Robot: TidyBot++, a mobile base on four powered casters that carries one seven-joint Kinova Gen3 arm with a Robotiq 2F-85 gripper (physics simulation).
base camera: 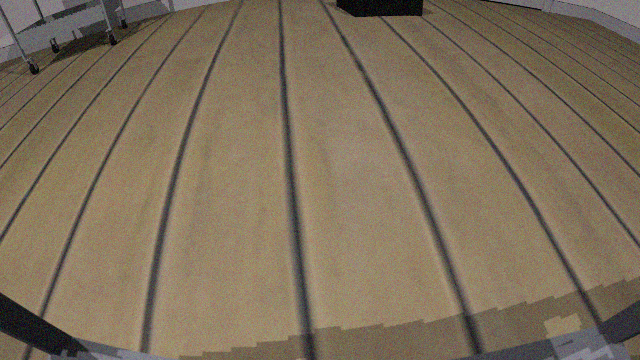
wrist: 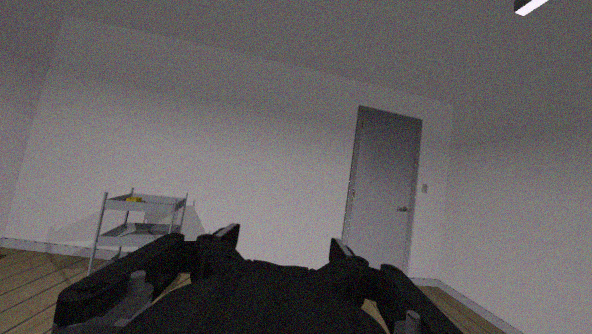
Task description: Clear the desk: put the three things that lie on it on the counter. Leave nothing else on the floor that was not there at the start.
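Frame: origin at the arm's base, x ahead, y left, z up, level; centimetres.
Where they show: gripper, between the fingertips: (wrist: pixel 284 241).
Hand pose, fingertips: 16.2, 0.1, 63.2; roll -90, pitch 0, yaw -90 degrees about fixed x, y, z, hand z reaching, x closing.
Observation:
Each offset is from my fingertips to the top centre of the thing, as dx, dy, dz. "pt": to the spot under its first point.
My gripper (wrist: pixel 284 241) is open, with nothing between its fingertips. It faces a wall with a door, far from any furniture. The desk, the three things on it and the counter do not show in either view.
A grey metal cart (wrist: pixel 145 242) with a small yellow thing @(+126.1, +135.6, -32.1) (wrist: pixel 134 199) on its top shelf stands at the left; its wheeled legs (base camera: pixel 106 22) show at the upper left in the base camera view. A black box-like object @(pt +116.9, -21.5, -99.1) (base camera: pixel 380 7) stands on the floor ahead. A grey door (wrist: pixel 385 185) is at the right.

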